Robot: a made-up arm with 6 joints. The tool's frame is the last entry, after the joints. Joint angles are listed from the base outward. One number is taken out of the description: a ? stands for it. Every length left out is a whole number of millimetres.
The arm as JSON. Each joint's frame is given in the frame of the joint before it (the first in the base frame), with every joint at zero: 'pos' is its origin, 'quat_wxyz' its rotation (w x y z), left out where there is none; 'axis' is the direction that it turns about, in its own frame. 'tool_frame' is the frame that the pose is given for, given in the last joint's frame.
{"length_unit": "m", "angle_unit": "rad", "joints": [
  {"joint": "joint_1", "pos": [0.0, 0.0, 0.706], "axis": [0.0, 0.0, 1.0]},
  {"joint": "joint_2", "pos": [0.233, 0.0, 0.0], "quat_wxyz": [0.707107, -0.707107, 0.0, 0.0], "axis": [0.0, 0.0, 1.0]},
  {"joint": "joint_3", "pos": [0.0, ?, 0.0], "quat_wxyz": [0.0, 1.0, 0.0, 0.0], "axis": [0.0, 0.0, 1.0]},
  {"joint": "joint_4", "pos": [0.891, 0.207, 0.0], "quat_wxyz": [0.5, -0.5, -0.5, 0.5], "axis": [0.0, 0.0, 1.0]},
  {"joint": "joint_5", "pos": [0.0, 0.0, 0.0], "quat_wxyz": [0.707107, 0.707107, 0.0, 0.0], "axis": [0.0, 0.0, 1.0]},
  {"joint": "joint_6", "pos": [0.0, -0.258, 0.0], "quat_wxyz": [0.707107, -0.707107, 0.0, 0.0], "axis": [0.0, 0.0, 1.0]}
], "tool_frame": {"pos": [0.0, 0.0, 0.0], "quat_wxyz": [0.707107, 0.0, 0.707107, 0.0]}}
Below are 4 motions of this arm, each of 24 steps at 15 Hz.
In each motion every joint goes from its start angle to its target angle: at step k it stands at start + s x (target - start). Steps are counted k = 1, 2, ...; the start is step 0. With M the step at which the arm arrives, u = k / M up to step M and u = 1 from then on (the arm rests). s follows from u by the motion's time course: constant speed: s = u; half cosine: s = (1 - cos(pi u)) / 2; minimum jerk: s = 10 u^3 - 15 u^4 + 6 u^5.
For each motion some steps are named. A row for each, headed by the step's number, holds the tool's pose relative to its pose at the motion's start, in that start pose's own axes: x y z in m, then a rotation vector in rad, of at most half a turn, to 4 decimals.
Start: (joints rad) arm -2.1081 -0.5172 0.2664 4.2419 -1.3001 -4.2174
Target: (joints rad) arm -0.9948 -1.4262 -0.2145 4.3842 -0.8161 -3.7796
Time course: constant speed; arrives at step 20
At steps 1, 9, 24:
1: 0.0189 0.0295 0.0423 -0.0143 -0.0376 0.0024
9: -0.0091 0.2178 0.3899 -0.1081 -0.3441 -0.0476
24: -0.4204 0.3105 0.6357 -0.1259 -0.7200 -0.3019

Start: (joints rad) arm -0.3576 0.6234 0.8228 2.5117 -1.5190 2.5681
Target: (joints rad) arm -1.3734 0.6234 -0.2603 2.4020 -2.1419 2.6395
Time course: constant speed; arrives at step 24
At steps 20, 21, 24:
20: 0.0355 -0.6447 1.2763 -1.2926 -0.3001 0.1274
21: 0.0260 -0.6344 1.3485 -1.3577 -0.3162 0.1295
24: -0.0125 -0.5811 1.5544 -1.5522 -0.3634 0.1313

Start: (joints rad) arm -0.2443 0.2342 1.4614 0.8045 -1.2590 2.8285
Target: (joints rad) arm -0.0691 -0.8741 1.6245 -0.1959 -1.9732 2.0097
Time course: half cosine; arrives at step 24
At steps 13, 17, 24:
13: -0.7718 0.6080 0.0435 0.8739 -0.0958 -0.6482
17: -1.0468 0.8710 0.2512 1.0500 -0.1601 -0.9694
24: -1.2240 1.0636 0.5003 1.1019 -0.2049 -1.2176

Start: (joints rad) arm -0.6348 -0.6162 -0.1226 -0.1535 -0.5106 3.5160
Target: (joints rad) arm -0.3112 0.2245 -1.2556 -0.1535 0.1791 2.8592
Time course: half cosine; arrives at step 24
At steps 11, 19, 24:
11: 0.4046 -0.3032 0.7076 0.2822 -0.5522 -0.1451
19: 0.0873 -0.5770 1.4184 0.3998 -1.1683 -0.1014
24: -0.0589 -0.5910 1.5173 0.3954 -1.3014 -0.0633

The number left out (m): -0.663
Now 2 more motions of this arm.
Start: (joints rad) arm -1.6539 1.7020 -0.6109 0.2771 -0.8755 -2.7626
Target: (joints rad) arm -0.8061 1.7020 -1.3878 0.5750 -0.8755 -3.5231
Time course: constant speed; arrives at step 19
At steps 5, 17, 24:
5: 0.1306 -0.1016 0.1150 0.1266 -0.3011 0.1584
17: 0.2656 -0.2616 0.5504 0.5023 -0.9264 0.6727
24: 0.2583 -0.2916 0.6292 0.5698 -1.0161 0.7723

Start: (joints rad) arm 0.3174 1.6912 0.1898 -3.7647 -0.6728 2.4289
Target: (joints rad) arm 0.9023 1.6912 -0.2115 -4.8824 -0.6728 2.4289
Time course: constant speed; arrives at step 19
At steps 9, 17, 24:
9: -0.1998 -0.1752 -0.2475 0.1019 -0.0933 -0.2817
17: -0.4071 -0.3706 -0.3518 0.1529 -0.2890 -0.4866
24: -0.4603 -0.4200 -0.3610 0.1641 -0.3528 -0.5248

